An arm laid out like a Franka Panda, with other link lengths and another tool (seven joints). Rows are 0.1 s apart.
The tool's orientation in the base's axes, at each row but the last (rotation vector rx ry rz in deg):
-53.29, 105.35, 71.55
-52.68, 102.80, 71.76
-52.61, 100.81, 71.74
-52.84, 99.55, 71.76
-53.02, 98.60, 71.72
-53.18, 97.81, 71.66
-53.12, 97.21, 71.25
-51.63, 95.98, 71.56
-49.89, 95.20, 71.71
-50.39, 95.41, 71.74
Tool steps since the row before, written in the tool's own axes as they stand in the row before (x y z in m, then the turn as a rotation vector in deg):
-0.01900, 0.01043, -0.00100, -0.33, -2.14, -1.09
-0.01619, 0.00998, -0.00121, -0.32, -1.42, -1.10
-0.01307, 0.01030, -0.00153, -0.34, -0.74, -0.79
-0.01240, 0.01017, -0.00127, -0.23, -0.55, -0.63
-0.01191, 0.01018, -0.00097, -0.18, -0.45, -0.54
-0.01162, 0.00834, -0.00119, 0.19, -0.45, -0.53
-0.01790, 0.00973, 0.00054, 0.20, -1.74, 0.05
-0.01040, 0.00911, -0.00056, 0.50, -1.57, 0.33
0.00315, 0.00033, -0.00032, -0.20, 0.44, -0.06
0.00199, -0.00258, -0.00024, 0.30, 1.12, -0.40
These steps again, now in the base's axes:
0.00006, 0.00506, 0.02110, 1.82, -1.56, -0.34
-0.00143, 0.00369, 0.01864, 1.19, -1.38, -0.05
-0.00359, 0.00271, 0.01610, 0.66, -0.91, 0.18
-0.00397, 0.00265, 0.01536, 0.47, -0.72, 0.12
-0.00433, 0.00276, 0.01484, 0.38, -0.61, 0.10
-0.00300, 0.00198, 0.01390, 0.23, -0.64, -0.24
-0.00159, 0.00452, 0.01981, 1.50, -0.39, -0.82
-0.00425, 0.00234, 0.01296, 1.28, -0.10, -1.08
-0.00159, -0.00033, -0.00274, -0.33, 0.06, 0.35
0.00148, -0.00096, -0.00275, -1.21, -0.12, 0.19

